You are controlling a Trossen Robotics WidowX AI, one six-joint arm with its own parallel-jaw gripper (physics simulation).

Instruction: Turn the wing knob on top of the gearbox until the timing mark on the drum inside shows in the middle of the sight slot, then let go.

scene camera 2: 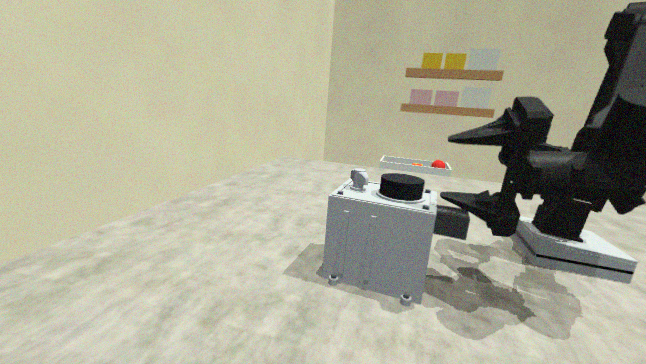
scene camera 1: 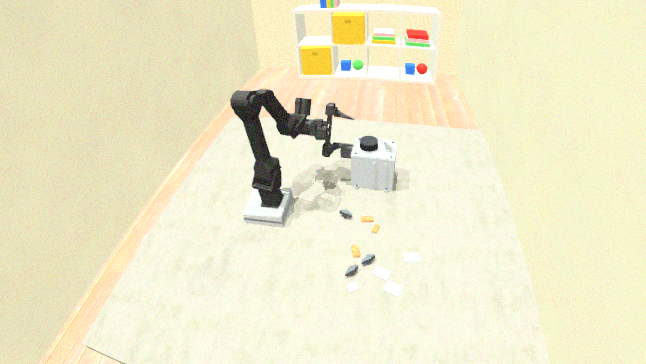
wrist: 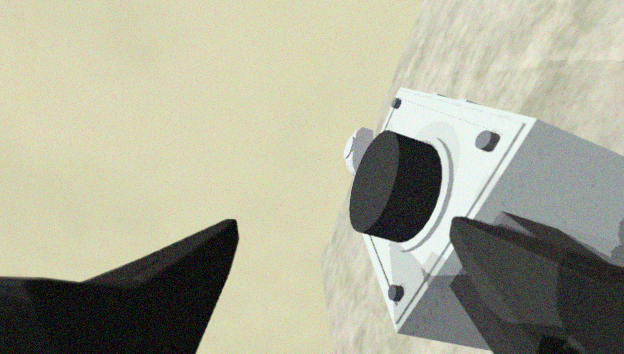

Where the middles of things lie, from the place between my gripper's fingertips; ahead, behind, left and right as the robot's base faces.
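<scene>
My hand is 12 cm short of the wing knob (wrist: 358, 143) and 1 cm to the left of it, and it's also 6 cm above the knob.
</scene>
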